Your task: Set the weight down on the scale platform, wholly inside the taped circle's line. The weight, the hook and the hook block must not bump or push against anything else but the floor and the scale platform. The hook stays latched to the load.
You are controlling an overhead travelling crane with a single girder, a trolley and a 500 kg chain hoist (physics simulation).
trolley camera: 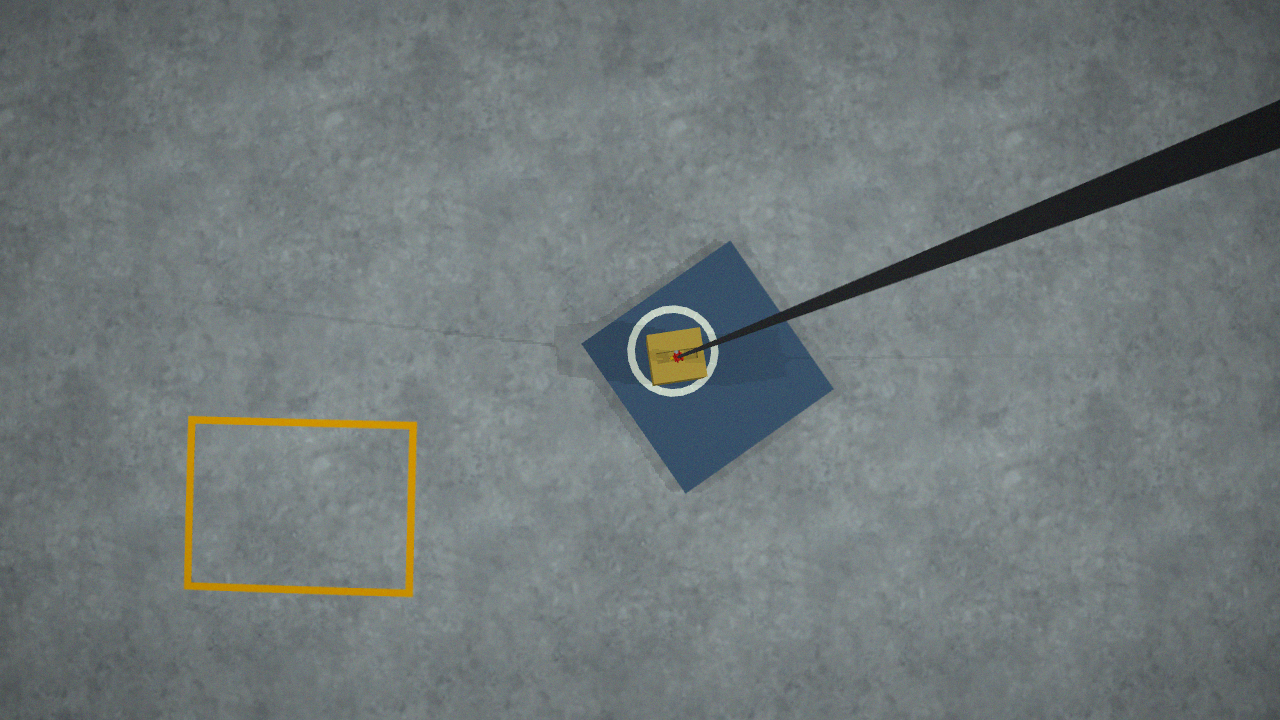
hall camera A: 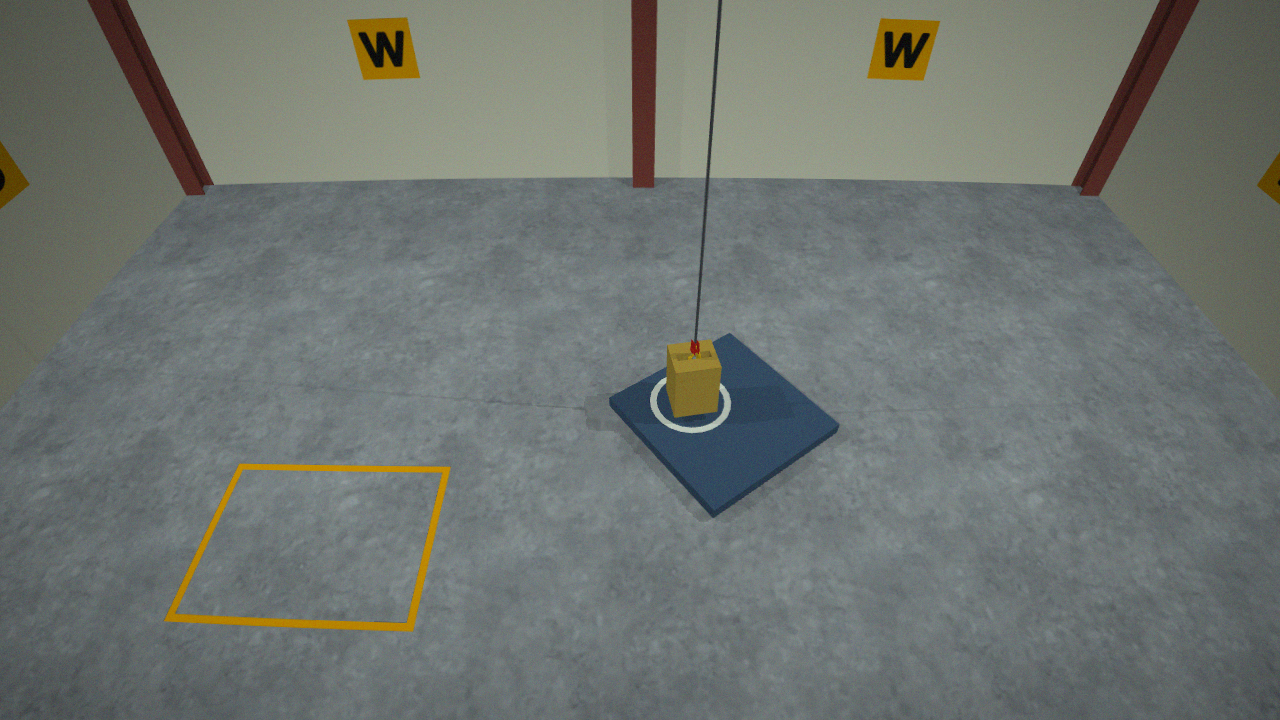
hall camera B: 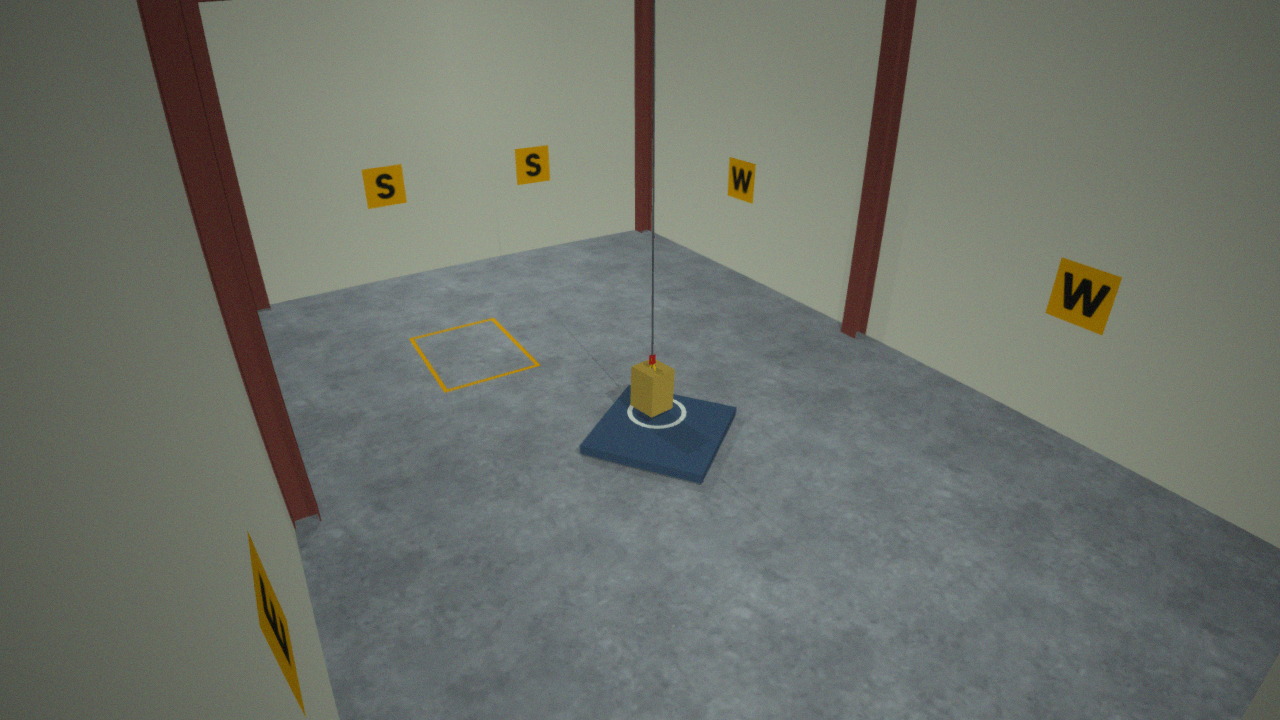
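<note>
The yellow block weight [hall camera A: 693,391] [hall camera B: 650,390] [trolley camera: 669,371] hangs upright at the scale platform, with its outline within the circle in the trolley view. A thin dark shadow shows under its lower edge; I cannot tell whether it touches or hangs just above. The blue scale platform [hall camera A: 742,456] [hall camera B: 644,450] [trolley camera: 716,429] lies turned on the floor. The white taped circle [hall camera A: 691,429] [hall camera B: 657,425] [trolley camera: 672,392] is partly hidden behind the weight in hall camera A. My small red hook [hall camera A: 694,346] [hall camera B: 652,359] [trolley camera: 677,357] is shut on the weight's top.
The chain [hall camera A: 708,179] [hall camera B: 653,223] [trolley camera: 895,274] runs up from the hook. A yellow outlined rectangle [hall camera A: 290,623] [hall camera B: 492,377] [trolley camera: 301,421] is marked on the floor left of the platform in all three views. Red columns [hall camera A: 643,89] [hall camera B: 879,161] stand along the walls, well apart from the weight.
</note>
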